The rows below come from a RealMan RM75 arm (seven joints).
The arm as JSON. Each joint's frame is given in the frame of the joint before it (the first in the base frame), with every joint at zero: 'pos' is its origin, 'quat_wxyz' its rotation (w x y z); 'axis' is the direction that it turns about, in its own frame. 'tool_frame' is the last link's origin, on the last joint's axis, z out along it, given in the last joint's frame.
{
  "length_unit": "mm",
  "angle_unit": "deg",
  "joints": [
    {
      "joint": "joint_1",
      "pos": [
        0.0,
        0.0,
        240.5
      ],
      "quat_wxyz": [
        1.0,
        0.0,
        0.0,
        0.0
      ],
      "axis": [
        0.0,
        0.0,
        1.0
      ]
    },
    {
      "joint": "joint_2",
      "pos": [
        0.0,
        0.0,
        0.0
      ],
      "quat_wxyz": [
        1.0,
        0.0,
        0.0,
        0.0
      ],
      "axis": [
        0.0,
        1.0,
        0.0
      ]
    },
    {
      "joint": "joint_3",
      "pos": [
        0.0,
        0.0,
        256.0
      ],
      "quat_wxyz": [
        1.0,
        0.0,
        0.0,
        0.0
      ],
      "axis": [
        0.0,
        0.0,
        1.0
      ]
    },
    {
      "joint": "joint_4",
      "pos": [
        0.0,
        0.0,
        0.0
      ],
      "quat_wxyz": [
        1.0,
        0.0,
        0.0,
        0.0
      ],
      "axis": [
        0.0,
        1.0,
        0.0
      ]
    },
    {
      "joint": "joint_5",
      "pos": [
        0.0,
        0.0,
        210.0
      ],
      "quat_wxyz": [
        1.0,
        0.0,
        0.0,
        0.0
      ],
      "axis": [
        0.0,
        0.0,
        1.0
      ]
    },
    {
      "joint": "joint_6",
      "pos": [
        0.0,
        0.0,
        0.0
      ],
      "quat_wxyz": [
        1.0,
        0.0,
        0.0,
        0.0
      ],
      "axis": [
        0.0,
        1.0,
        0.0
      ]
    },
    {
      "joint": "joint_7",
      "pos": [
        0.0,
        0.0,
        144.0
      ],
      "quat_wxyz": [
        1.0,
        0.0,
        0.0,
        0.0
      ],
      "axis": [
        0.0,
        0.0,
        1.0
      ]
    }
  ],
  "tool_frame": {
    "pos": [
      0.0,
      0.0,
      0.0
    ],
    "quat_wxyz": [
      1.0,
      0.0,
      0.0,
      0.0
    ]
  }
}
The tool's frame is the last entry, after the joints.
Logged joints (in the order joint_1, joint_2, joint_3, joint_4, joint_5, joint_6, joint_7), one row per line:
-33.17, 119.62, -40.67, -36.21, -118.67, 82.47, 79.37
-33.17, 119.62, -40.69, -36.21, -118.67, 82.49, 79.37
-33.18, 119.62, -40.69, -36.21, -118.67, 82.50, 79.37
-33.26, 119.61, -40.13, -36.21, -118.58, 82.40, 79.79
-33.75, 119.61, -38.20, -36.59, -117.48, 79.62, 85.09
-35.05, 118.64, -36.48, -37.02, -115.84, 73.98, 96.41
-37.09, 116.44, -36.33, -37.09, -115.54, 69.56, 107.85
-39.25, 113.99, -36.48, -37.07, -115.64, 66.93, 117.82
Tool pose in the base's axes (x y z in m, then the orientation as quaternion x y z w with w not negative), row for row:
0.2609, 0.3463, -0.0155, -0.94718, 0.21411, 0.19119, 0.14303
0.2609, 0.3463, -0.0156, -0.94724, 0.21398, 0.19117, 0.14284
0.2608, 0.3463, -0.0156, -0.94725, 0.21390, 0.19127, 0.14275
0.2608, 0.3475, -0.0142, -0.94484, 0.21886, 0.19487, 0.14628
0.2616, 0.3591, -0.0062, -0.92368, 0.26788, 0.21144, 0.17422
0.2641, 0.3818, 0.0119, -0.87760, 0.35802, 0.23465, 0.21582
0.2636, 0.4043, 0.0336, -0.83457, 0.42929, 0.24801, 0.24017
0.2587, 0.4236, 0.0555, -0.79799, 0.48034, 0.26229, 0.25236
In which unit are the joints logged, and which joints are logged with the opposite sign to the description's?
The joints are logged in degrees. Opposite sign: joint_1, joint_6.
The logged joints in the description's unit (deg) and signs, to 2 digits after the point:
33.17, 119.62, -40.67, -36.21, -118.67, -82.47, 79.37
33.17, 119.62, -40.69, -36.21, -118.67, -82.49, 79.37
33.18, 119.62, -40.69, -36.21, -118.67, -82.50, 79.37
33.26, 119.61, -40.13, -36.21, -118.58, -82.40, 79.79
33.75, 119.61, -38.20, -36.59, -117.48, -79.62, 85.09
35.05, 118.64, -36.48, -37.02, -115.84, -73.98, 96.41
37.09, 116.44, -36.33, -37.09, -115.54, -69.56, 107.85
39.25, 113.99, -36.48, -37.07, -115.64, -66.93, 117.82

